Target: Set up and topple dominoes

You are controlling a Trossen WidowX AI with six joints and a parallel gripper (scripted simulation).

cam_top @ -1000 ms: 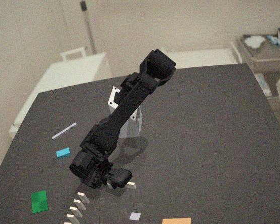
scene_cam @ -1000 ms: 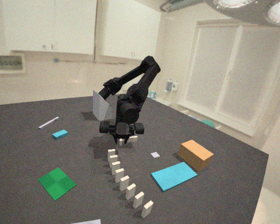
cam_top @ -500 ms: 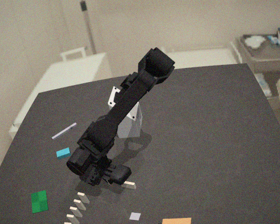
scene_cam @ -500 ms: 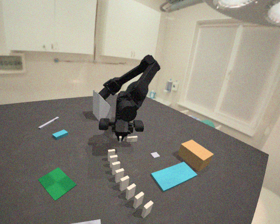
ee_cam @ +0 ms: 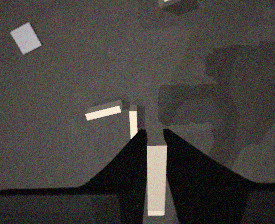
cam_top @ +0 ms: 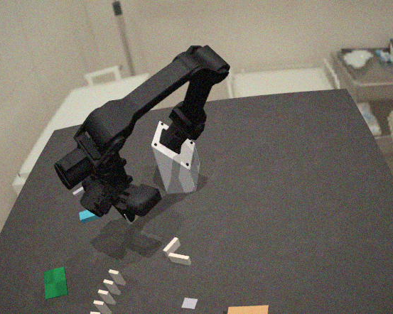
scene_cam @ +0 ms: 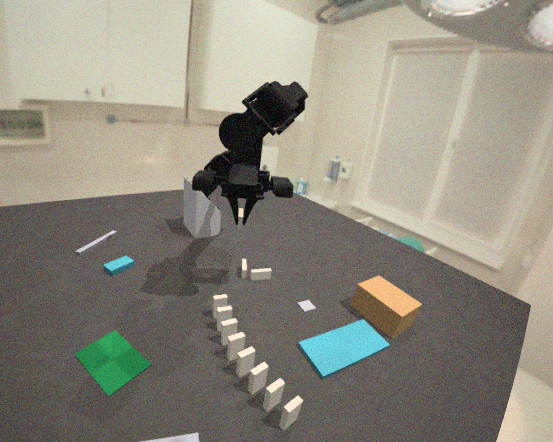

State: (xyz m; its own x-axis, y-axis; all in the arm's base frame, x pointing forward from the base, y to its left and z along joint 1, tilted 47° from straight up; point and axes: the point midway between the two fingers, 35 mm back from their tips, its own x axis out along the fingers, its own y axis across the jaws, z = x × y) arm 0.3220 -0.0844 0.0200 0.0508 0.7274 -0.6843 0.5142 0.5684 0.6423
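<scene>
Now: the small lilac tile 16 cm below my gripper tip, 13 cm ahead of it and 10 cm to the left of it. Also, from my gripper tip: flat cyan plate: 26 cm ahead, 15 cm below, 9 cm to the left; green tile: 28 cm to the right, 16 cm below, 8 cm ahead; small cyan block: 22 cm to the right, 18 cm behind, 15 cm below.
</scene>
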